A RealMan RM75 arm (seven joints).
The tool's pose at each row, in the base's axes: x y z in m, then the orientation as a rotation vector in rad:
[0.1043 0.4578 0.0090 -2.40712 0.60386 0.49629]
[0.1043 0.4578 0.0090 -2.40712 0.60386 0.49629]
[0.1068 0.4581 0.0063 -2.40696 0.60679 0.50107]
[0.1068 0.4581 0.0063 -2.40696 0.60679 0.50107]
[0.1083 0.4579 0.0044 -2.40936 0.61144 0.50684]
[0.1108 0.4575 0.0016 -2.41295 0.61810 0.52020]
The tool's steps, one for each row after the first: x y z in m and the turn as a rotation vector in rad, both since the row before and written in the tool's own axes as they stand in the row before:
[0.0000 0.0000 0.0000 0.00000 0.00000 0.00000]
[0.0033 -0.0003 0.0017 -0.00147 -0.00235 0.00334]
[0.0000 0.0000 0.0000 0.00000 0.00000 0.00000]
[0.0022 0.0002 0.0010 -0.00422 -0.00170 0.00476]
[0.0035 0.0002 0.0013 -0.00785 -0.00565 0.00810]

